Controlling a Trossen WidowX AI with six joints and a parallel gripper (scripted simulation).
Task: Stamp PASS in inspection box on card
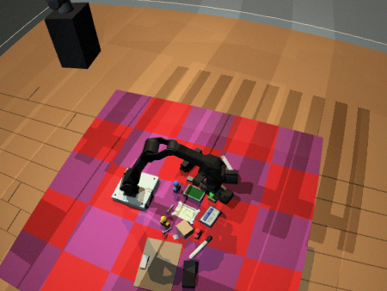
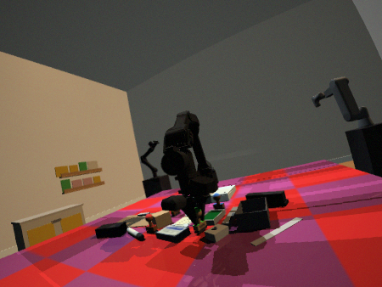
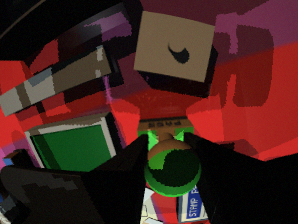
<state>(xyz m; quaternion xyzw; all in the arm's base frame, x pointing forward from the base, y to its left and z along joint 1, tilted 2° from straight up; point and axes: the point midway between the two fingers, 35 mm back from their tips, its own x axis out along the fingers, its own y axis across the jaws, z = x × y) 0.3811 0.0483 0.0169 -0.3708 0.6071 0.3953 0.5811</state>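
My gripper tip is now right at the green-knobbed stamp. From my gripper tip the other things lie so: green ink pad (9 cm behind, 2 cm to the left, 2 cm below); then labelled tin (1 cm ahead, 9 cm to the right, 1 cm below); then white card (11 cm behind, 9 cm to the right, 3 cm below).
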